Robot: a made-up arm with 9 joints. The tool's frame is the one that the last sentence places. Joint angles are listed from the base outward.
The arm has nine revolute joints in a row. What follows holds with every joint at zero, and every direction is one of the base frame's. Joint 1 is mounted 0.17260 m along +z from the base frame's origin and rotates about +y. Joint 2 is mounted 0.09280 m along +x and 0.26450 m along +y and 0.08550 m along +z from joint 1 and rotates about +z. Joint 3 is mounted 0.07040 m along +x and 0.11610 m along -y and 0.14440 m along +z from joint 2 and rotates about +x. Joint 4 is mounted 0.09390 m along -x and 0.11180 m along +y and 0.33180 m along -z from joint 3 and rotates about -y. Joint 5 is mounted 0.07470 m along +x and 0.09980 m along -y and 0.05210 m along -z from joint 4 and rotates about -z. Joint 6 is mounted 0.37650 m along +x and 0.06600 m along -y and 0.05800 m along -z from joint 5 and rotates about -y. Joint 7 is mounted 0.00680 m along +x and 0.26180 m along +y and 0.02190 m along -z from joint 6 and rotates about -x. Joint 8 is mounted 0.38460 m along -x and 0.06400 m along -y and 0.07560 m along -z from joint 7 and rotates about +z. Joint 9 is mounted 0.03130 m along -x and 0.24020 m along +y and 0.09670 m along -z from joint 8 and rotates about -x. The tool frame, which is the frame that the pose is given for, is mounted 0.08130 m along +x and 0.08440 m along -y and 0.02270 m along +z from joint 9; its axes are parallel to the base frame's.
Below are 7 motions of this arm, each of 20 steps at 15 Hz.
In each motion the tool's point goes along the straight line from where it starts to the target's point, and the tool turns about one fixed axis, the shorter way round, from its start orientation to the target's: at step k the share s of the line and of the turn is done. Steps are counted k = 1, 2, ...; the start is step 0. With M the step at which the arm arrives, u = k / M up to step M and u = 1 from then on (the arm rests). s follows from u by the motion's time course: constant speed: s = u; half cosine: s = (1 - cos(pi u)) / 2; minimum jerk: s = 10 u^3 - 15 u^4 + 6 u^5.
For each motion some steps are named. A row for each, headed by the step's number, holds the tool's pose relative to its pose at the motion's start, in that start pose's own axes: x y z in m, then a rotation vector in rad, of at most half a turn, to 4 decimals.
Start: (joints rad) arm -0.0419 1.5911 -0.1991 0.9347 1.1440 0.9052 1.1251 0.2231 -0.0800
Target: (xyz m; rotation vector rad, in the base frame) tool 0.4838 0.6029 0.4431 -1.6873 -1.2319 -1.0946
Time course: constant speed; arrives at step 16
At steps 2, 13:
2: 0.0463 -0.0181 0.0219 -0.2077 -0.0953 0.0075
13: 0.3007 -0.1174 0.1426 -1.3499 -0.6192 0.0488

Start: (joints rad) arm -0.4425 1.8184 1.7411 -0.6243 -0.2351 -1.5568 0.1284 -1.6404 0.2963
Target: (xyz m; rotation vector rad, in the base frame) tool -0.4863 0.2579 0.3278 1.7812 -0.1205 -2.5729
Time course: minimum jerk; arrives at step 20
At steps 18, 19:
18: 0.0620 0.2449 -0.0103 -0.3017 -0.3245 0.3782
19: 0.0625 0.2467 -0.0104 -0.3039 -0.3270 0.3810

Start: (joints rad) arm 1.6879 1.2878 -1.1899 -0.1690 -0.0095 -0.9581 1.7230 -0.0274 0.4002
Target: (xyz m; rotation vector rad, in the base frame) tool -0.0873 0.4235 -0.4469 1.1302 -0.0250 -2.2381
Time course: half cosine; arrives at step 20
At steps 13, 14, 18, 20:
13: 0.1394 -0.0412 -0.0097 0.0961 -0.2590 0.5026
14: 0.1522 -0.0450 -0.0106 0.1049 -0.2828 0.5488
18: 0.1871 -0.0553 -0.0130 0.1289 -0.3476 0.6744
20: 0.1918 -0.0567 -0.0134 0.1321 -0.3563 0.6913

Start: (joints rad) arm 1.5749 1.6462 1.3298 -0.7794 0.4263 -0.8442 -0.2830 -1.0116 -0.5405
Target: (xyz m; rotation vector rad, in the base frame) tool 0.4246 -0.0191 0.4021 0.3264 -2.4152 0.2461
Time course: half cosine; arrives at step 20
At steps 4, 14, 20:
4: 0.0041 -0.0326 -0.0168 0.0805 0.0502 0.0528
14: 0.0344 -0.2712 -0.1394 0.6695 0.4169 0.4387
20: 0.0434 -0.3416 -0.1755 0.8433 0.5252 0.5527

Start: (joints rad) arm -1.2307 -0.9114 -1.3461 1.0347 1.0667 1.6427 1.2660 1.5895 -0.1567
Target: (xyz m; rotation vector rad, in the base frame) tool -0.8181 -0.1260 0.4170 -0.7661 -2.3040 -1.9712
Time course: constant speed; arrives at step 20
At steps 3, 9, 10, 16, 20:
3: 0.0334 -0.0839 -0.0182 0.1767 0.0107 -0.1073
9: 0.1003 -0.2517 -0.0545 0.5301 0.0321 -0.3219
10: 0.1114 -0.2796 -0.0606 0.5890 0.0357 -0.3576
16: 0.1783 -0.4474 -0.0970 0.9423 0.0571 -0.5722
20: 0.2229 -0.5593 -0.1212 1.1779 0.0714 -0.7153

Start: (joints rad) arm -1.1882 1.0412 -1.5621 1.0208 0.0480 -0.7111 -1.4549 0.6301 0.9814
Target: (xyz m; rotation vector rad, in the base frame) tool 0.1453 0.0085 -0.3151 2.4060 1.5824 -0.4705
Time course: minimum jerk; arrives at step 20
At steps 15, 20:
15: 0.1575 0.4077 0.2995 -0.6216 0.1959 0.4276
20: 0.1757 0.4548 0.3341 -0.6934 0.2185 0.4770

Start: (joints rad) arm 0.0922 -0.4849 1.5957 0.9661 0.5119 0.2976 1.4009 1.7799 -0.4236
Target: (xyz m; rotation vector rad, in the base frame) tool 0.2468 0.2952 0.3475 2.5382 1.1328 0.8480
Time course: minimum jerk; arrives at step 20
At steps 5, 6, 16, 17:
5: -0.0221 -0.0244 0.0142 0.1833 0.1233 0.0186
6: -0.0348 -0.0384 0.0224 0.2887 0.1943 0.0293
16: -0.2010 -0.2220 0.1296 1.6679 1.1225 0.1691
17: -0.2077 -0.2293 0.1339 1.7234 1.1598 0.1747

